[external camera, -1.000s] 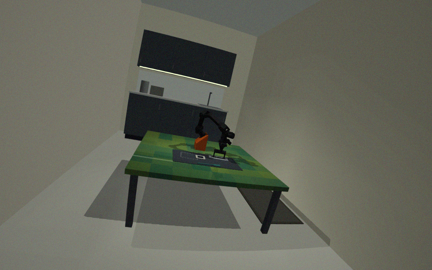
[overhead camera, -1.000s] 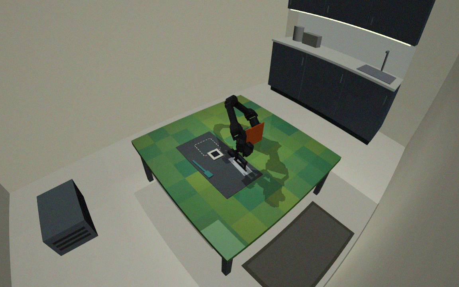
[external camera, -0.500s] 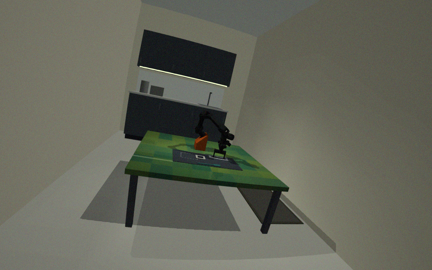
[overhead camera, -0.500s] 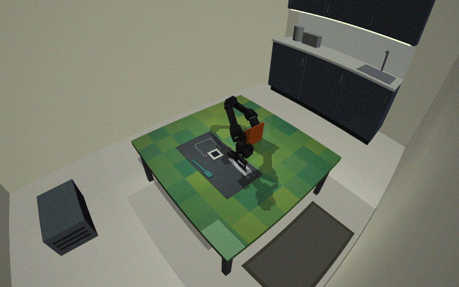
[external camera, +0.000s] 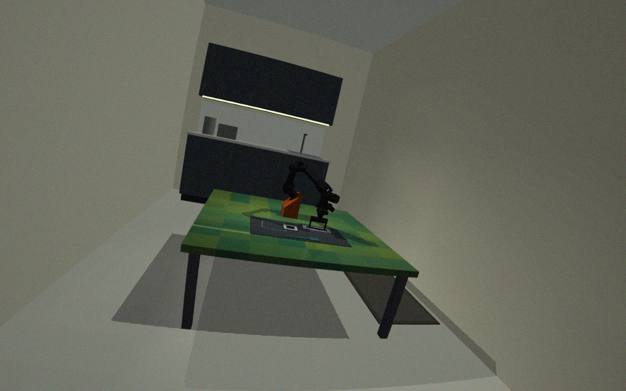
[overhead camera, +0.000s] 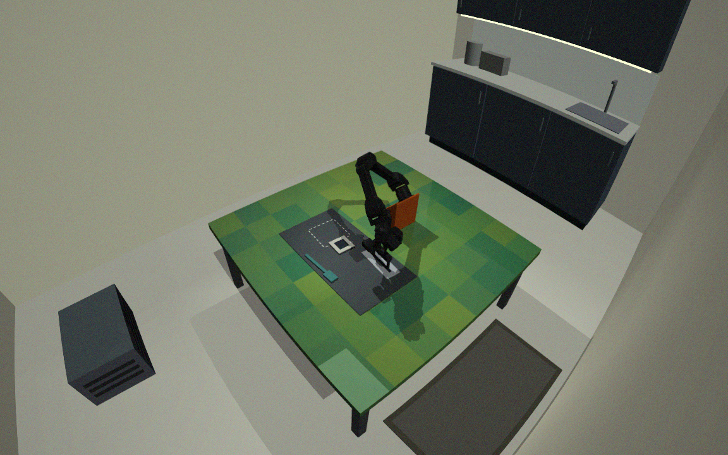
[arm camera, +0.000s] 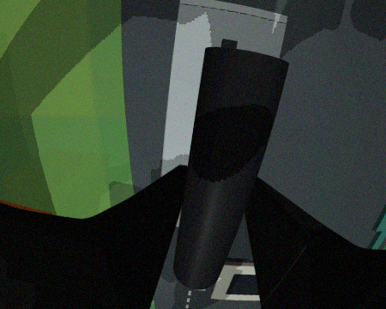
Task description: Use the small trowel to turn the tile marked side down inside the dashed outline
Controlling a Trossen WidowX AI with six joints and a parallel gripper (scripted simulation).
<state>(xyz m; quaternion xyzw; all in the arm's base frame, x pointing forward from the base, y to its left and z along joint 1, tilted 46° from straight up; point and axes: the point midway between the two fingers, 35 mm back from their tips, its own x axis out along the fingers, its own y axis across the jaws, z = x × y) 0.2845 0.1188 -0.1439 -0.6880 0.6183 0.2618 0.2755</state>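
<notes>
My gripper tip is now 30 mm above the small trowel and 20 mm to the right of it. The rest, counted from my gripper tip: dark mat 140 mm to the right, 120 mm ahead, 80 mm below; teal spatula-like tool 250 mm ahead, 100 mm to the right, 60 mm below; tile 200 mm to the right, 90 mm ahead, 60 mm below.
</notes>
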